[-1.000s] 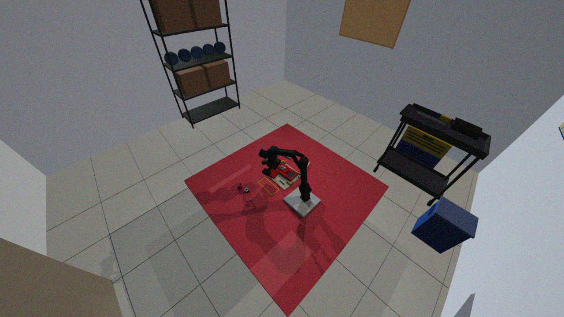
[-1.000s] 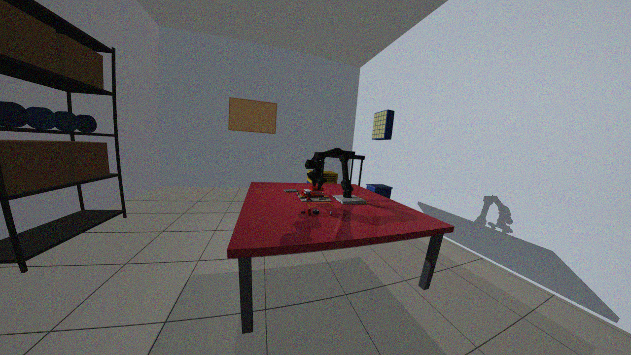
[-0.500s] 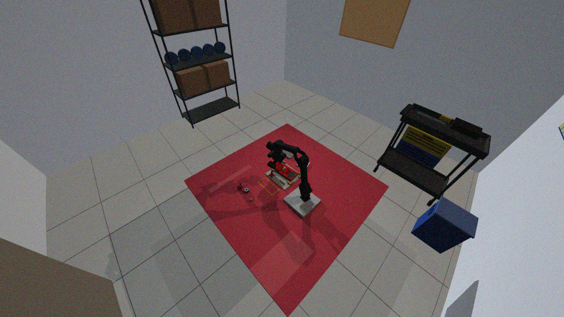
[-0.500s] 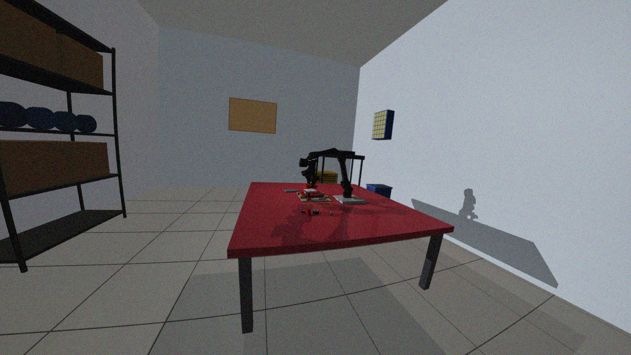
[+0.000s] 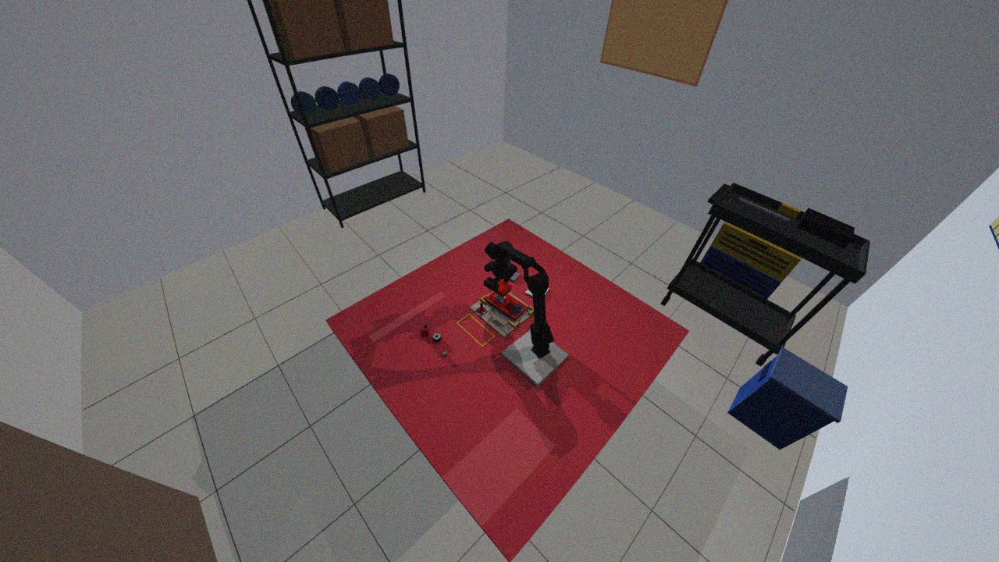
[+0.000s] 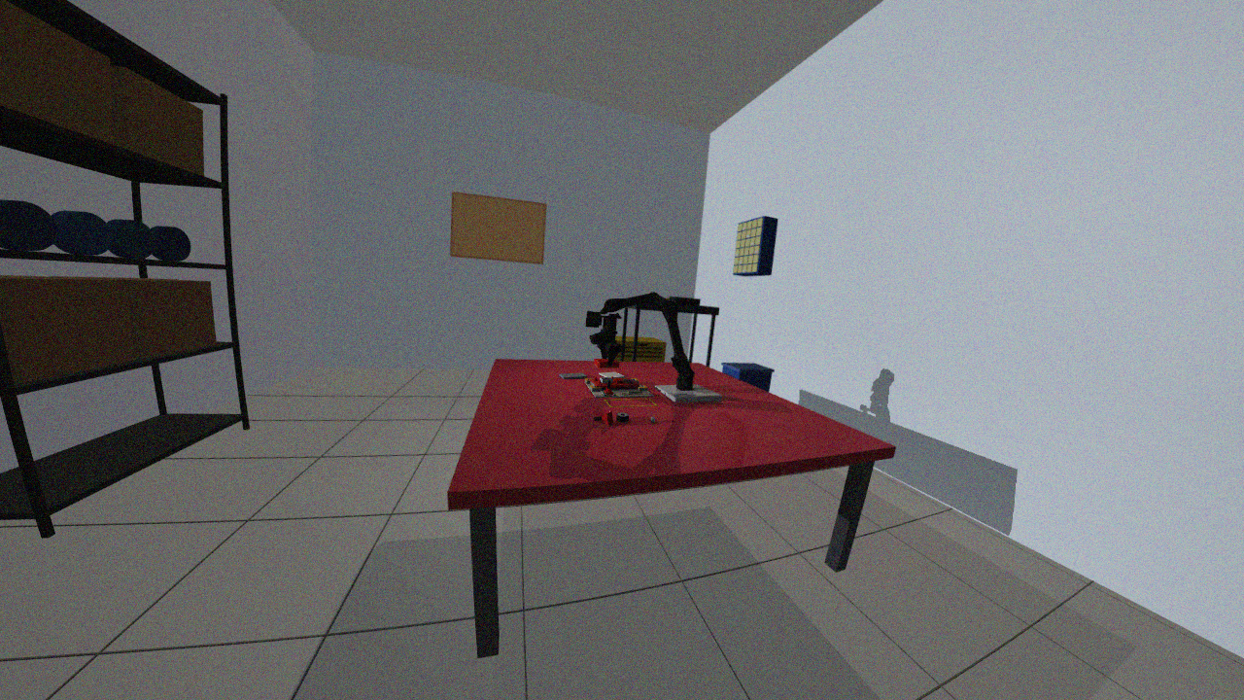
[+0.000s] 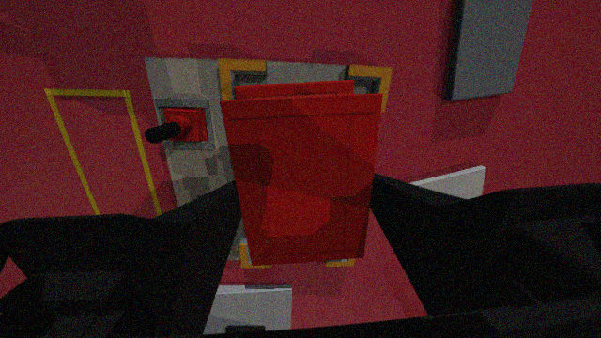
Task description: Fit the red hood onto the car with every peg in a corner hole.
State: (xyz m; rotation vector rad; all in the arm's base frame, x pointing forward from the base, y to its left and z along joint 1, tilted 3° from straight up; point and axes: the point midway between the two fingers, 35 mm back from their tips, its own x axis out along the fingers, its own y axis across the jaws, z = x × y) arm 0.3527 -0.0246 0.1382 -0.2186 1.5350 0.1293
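Now: the pale jig 40 mm behind my gripper tip, 10 mm to the left of it and 90 mm below it. From my gripper tip the other things lie so: grey plate (140 mm ahead, 160 mm to the right, 100 mm below); then white plate (60 mm behind, 210 mm to the right, 100 mm below); then red hood (10 mm above).
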